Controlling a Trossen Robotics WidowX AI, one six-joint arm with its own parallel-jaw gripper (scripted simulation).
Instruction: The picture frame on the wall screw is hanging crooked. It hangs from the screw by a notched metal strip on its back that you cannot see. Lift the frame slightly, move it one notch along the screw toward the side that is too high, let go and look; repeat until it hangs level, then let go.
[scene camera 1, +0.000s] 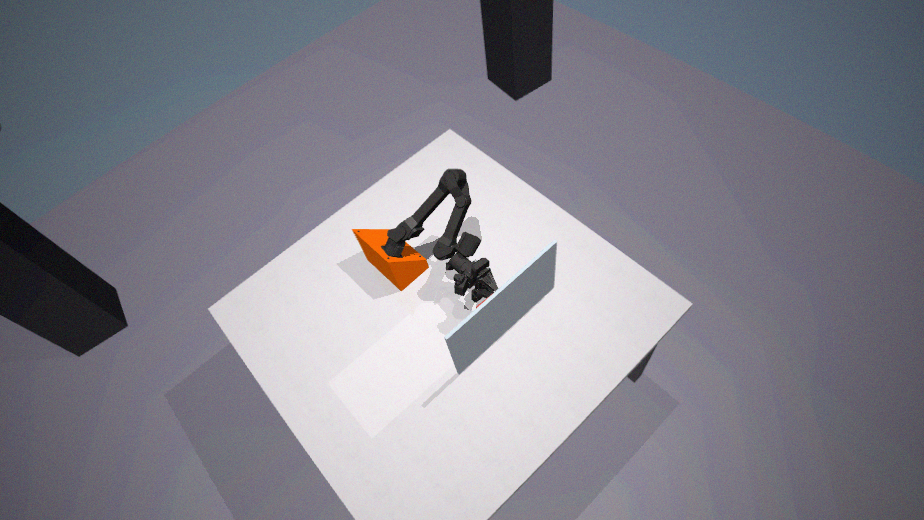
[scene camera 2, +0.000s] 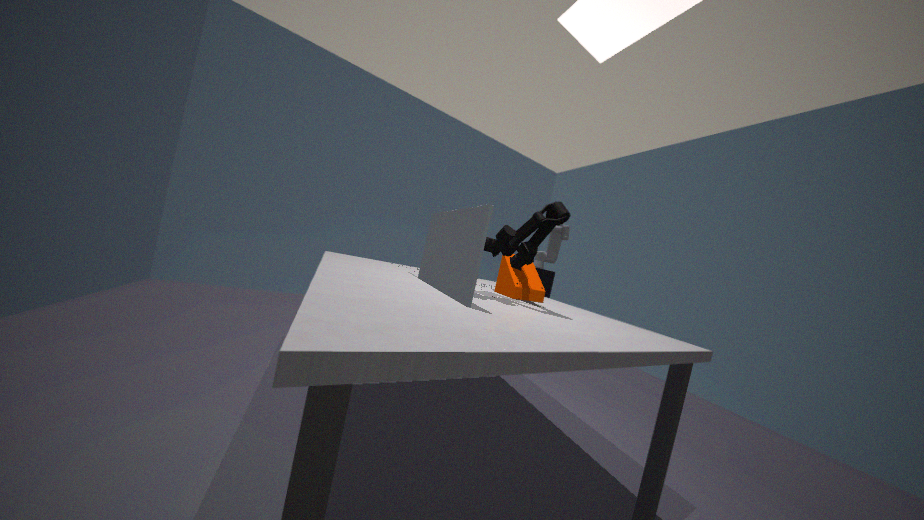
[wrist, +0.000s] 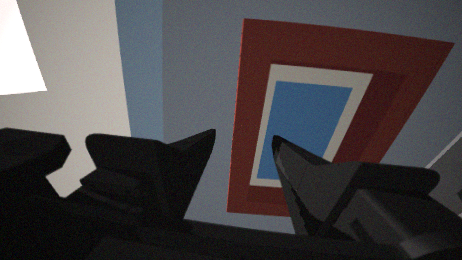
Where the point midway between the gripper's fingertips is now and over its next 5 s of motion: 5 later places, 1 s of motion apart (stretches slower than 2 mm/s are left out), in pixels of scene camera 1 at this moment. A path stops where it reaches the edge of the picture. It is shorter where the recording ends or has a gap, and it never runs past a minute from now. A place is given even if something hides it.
My gripper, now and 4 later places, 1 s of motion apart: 497, 296; 498, 295; 496, 296; 488, 290; 473, 261
